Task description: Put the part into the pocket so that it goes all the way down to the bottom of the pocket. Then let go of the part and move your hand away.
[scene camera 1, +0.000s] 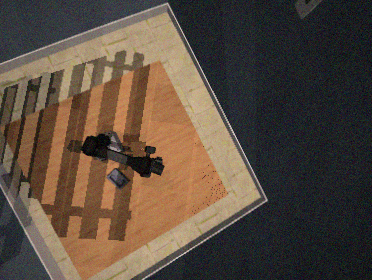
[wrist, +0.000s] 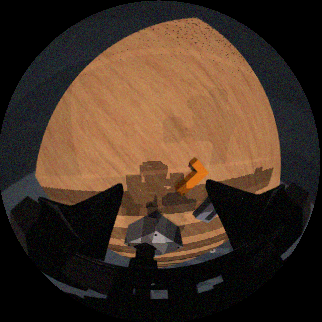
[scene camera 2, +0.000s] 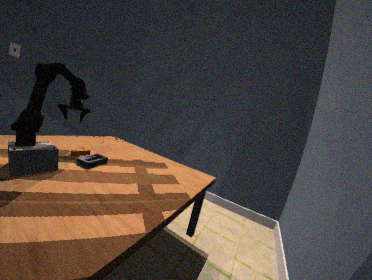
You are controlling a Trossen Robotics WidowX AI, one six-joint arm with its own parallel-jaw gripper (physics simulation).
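Where they show: gripper, fingertip midpoint: (wrist: 165, 186) (scene camera 2: 73, 120); arm's base, link origin: (scene camera 1: 105, 141) (wrist: 144, 247) (scene camera 2: 24, 144).
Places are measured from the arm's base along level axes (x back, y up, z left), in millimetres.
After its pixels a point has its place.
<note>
The part is an orange L-shaped piece (scene camera 2: 80, 152) @(x -268, y -84, z 90 mm) (wrist: 199, 174) @(x -306, y -75, z 113 mm) lying flat on the table. In scene camera 1 the arm hides it. The pocket is in a dark grey rectangular block (scene camera 1: 111, 178) @(x -263, y -85, z -108 mm) (scene camera 2: 95, 164) @(x -284, y -91, z -114 mm) (wrist: 204, 212) @(x -252, y -69, z -46 mm) that lies on the table close to the part; in the wrist view the right finger covers some of it. My gripper (scene camera 2: 74, 120) @(x -252, y 96, z 241 mm) (wrist: 165, 186) @(x -252, y 96, z 241 mm) is wide open and empty, pointing down high above the table. In the wrist view the part shows between the fingertips, nearer the right one. In scene camera 1 the fingertips are hard to make out.
The arm's grey base (scene camera 1: 115, 142) @(x -36, y -3, z 58 mm) (scene camera 2: 35, 161) @(x -30, y -49, z -100 mm) (wrist: 154, 234) @(x -92, y -1, z 56 mm) stands on the wooden table (scene camera 1: 175, 200) @(x -651, y -105, z 257 mm) (scene camera 2: 125, 150) @(x -632, y -105, z 132 mm) (wrist: 125, 100) @(x -263, y -105, z 413 mm), beside the part and the block. Dark striped shadows cross the table. The table's edge and corner show at the right in scene camera 2.
</note>
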